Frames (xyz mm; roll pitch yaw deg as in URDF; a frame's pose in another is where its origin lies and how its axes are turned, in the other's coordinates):
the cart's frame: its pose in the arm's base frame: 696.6 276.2 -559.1 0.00 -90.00 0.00
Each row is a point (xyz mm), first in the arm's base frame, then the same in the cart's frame.
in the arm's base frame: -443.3 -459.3 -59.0
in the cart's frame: 500.1 -735.5 1139.9
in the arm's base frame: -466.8 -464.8 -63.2
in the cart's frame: 495.9 -741.0 1163.4
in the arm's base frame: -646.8 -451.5 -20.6
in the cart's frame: 538.5 -727.7 1343.4
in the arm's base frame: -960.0 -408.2 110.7
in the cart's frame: 669.8 -684.4 1656.6
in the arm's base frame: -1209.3 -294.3 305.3
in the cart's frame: 864.4 -570.5 1905.9
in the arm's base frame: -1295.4 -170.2 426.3
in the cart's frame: 985.4 -446.4 1992.0
